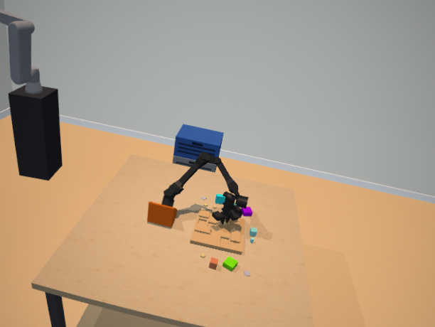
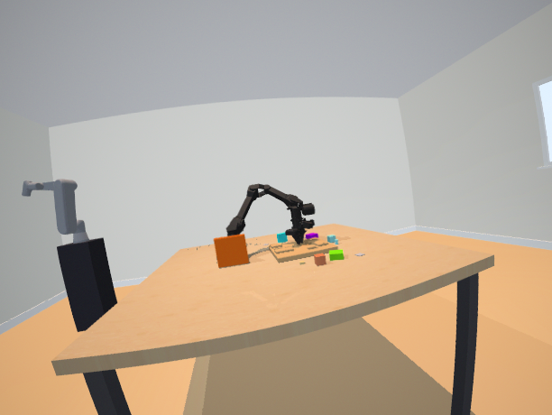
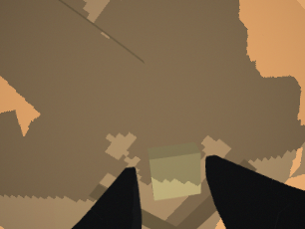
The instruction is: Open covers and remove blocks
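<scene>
The wooden puzzle board lies 30 mm behind my gripper tip and 50 mm to the right of it. The rest, counted from my gripper tip: blue-teal cube: 60 mm ahead, 170 mm to the left; purple block: 150 mm ahead, 160 mm to the left; light cyan block: 180 mm ahead, 40 mm to the right.
</scene>
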